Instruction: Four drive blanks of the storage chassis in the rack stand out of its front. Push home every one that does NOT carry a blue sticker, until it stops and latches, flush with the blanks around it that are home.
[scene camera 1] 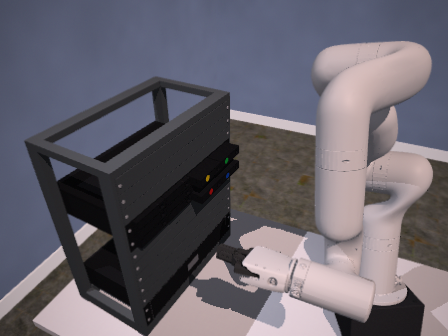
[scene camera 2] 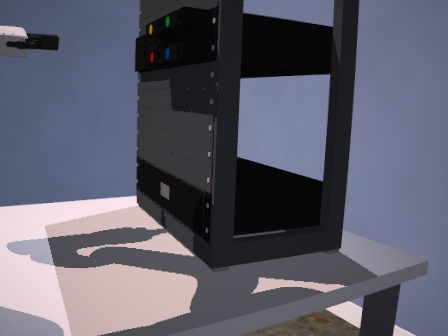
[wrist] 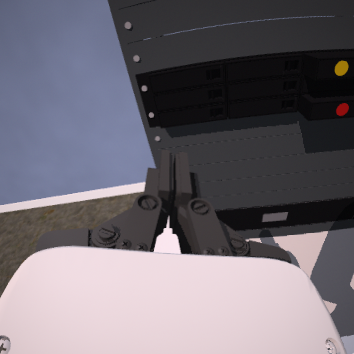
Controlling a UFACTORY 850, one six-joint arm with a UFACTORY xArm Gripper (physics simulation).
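The storage chassis (wrist: 187, 89) sits in the rack (scene camera 1: 167, 131) (scene camera 2: 227, 125). Four of its drive blanks stand out, two above two. The blank with the yellow sticker (scene camera 1: 207, 178) (scene camera 2: 151, 29) (wrist: 341, 68) and the blank with the green sticker (scene camera 1: 226, 160) (scene camera 2: 167, 21) are in the upper pair. Below them are the blank with the red sticker (scene camera 1: 211, 191) (scene camera 2: 152, 57) (wrist: 342, 109) and the blank with the blue sticker (scene camera 1: 227, 175) (scene camera 2: 167, 53). My gripper (scene camera 1: 219, 251) (scene camera 2: 58, 42) (wrist: 170, 168) is shut and empty, apart from the rack front; the wrist view shows the chassis above its fingertips.
Grey filler panels (scene camera 2: 170, 127) cover the rack front below the chassis. A black unit with a pale label (scene camera 1: 193, 263) (scene camera 2: 165, 191) (wrist: 275, 217) is at the bottom. The rack stands on a pale table (scene camera 2: 30, 220). The arm's shadow falls on the table.
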